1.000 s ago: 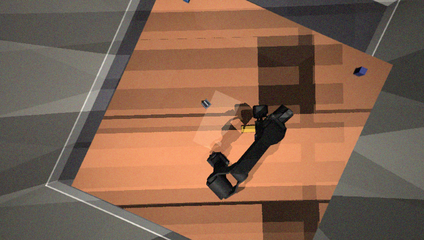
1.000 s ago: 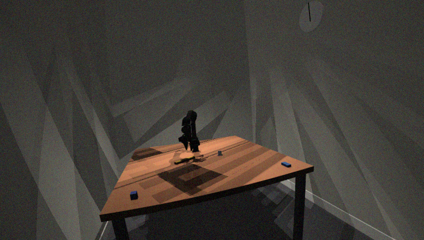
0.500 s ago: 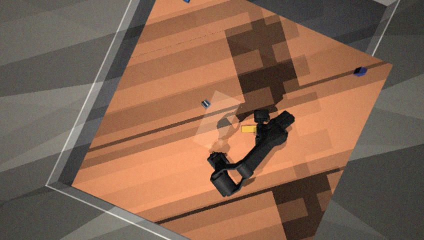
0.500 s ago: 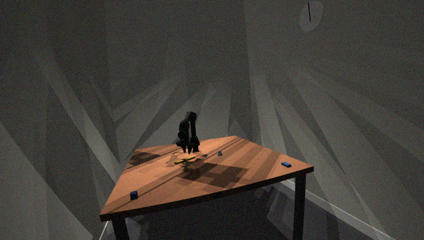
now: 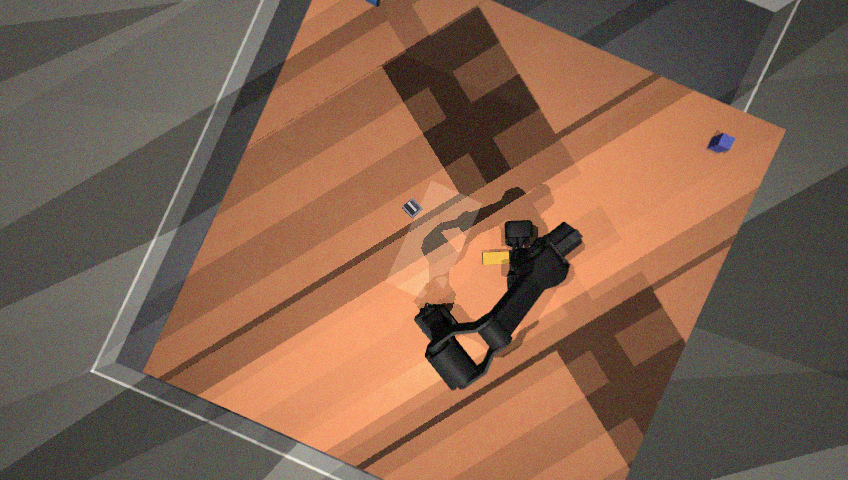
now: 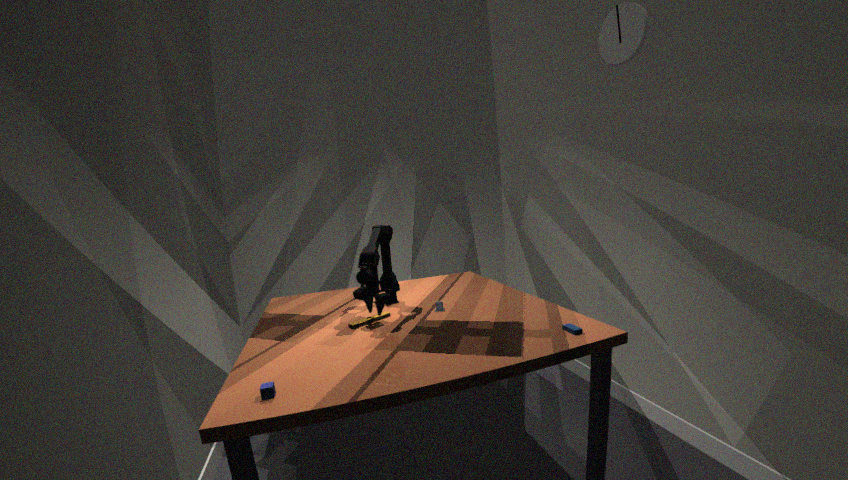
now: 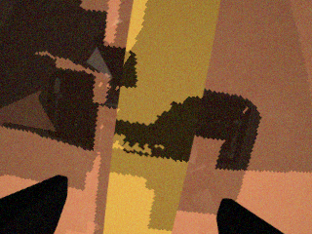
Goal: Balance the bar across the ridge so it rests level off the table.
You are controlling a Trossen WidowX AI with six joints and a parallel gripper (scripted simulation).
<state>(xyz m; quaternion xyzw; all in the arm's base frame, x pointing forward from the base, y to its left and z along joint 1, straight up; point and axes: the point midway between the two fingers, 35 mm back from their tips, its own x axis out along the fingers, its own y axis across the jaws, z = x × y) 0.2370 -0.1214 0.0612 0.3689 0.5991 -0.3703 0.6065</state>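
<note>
My gripper tip is 1 cm short of the yellow bar, 2 cm to the left of it and 2 cm above it. Round my gripper tip: blue cube (50 cm ahead, 38 cm to the right, 1 cm below); then ridge (1 cm ahead, 29 cm to the left, 1 cm above); then flat blue block (50 cm ahead, 62 cm to the left, 2 cm below).
</note>
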